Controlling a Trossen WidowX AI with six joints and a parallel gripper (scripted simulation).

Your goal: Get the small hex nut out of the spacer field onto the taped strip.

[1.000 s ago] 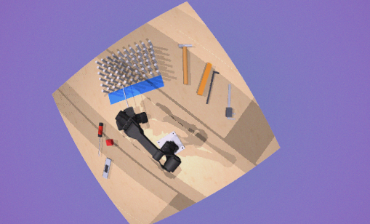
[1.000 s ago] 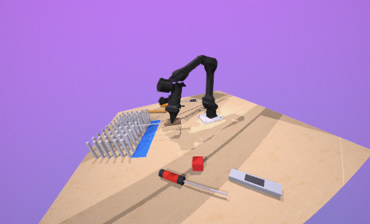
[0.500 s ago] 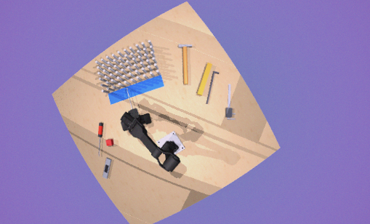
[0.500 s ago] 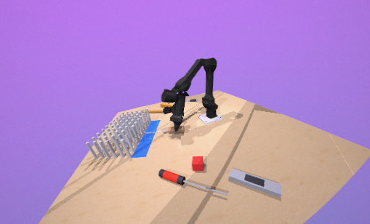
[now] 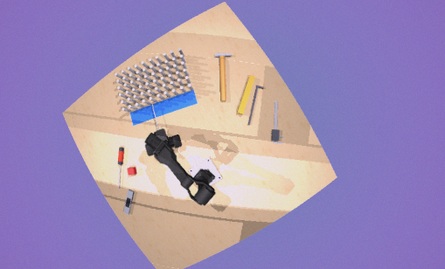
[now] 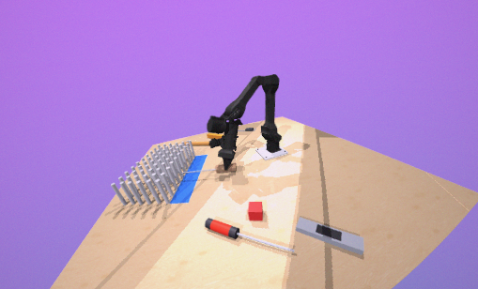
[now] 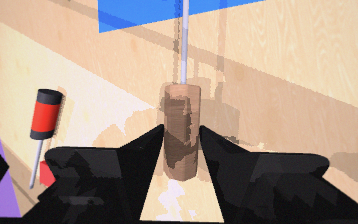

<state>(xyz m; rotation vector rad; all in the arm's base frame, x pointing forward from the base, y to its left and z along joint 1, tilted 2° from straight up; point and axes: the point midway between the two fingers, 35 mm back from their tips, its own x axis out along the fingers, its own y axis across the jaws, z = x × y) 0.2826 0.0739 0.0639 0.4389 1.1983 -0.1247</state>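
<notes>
Right now the blue taped strip is 16 cm ahead of my gripper tip, 10 cm to the right of it and 3 cm below it. The rest, counted from my gripper tip: red cube (26 cm to the left, 2 cm behind, 1 cm below); then flat grey bar (42 cm to the left, 15 cm behind, 2 cm below); then thin metal rod tool (10 cm ahead, 4 cm to the right).
</notes>
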